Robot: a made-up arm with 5 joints.
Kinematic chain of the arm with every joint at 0, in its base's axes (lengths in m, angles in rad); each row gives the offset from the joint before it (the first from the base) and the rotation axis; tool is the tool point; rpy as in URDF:
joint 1: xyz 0 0 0.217 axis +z
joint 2: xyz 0 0 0 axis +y
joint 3: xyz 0.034 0 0.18 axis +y
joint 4: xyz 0.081 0 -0.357 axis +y
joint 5: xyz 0.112 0 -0.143 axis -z
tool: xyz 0 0 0 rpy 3.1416 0 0
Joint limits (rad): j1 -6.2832..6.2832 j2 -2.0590..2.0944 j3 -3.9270..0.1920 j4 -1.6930..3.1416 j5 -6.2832..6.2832
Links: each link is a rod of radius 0.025 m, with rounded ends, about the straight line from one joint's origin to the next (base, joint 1, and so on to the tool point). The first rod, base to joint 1, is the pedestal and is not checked.
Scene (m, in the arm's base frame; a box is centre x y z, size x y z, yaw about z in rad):
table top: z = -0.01
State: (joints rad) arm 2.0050 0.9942 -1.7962 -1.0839 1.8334
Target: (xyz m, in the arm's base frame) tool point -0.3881 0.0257 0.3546
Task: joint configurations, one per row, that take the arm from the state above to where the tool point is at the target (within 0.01 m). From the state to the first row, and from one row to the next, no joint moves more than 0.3 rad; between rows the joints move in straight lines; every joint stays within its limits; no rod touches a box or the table.
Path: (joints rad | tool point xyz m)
1: 2.2726 0.8125 -1.5994 -1.2362 1.8334 | -0.3510 0.4152 0.2846
2: 2.5402 0.6308 -1.4026 -1.3885 1.8334 | -0.4100 0.2813 0.3155
3: 2.8079 0.4491 -1.2059 -1.5407 1.8334 | -0.4207 0.1458 0.3392
4: 3.0755 0.2674 -1.0091 -1.6930 1.8334 | -0.3881 0.0257 0.3546

